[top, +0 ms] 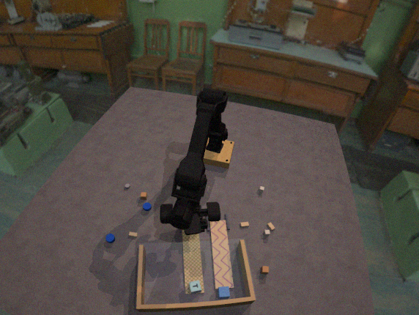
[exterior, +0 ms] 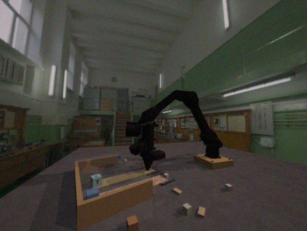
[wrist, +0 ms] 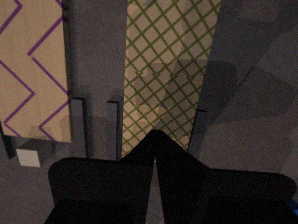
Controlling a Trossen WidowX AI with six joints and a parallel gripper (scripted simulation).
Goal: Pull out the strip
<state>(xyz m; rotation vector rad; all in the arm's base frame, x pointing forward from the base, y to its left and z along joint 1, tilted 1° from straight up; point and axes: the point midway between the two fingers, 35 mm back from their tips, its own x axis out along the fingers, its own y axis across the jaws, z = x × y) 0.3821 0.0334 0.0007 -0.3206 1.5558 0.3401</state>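
Right now the cross-hatched tan strip is 9 cm ahead of my gripper tip and 4 cm to the left of it. Round my gripper tip: labelled cube: 20 cm ahead, 9 cm to the left, 2 cm above.
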